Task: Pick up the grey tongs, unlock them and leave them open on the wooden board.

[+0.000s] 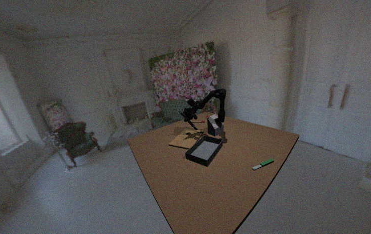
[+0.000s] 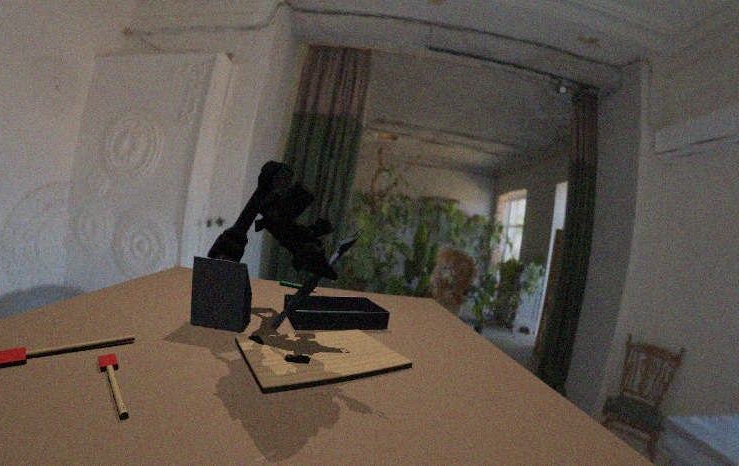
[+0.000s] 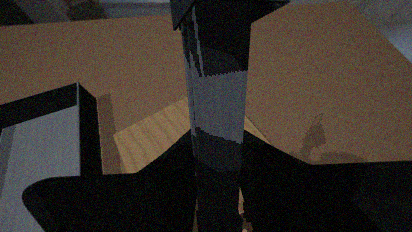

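Right now the wooden board is 19 cm below my gripper tip, 1 cm to the right of it and 1 cm behind it. Round my gripper tip: roasting tin: 29 cm to the left, 17 cm below, 2 cm ahead; red spatula: 55 cm behind, 21 cm to the right, 19 cm below.
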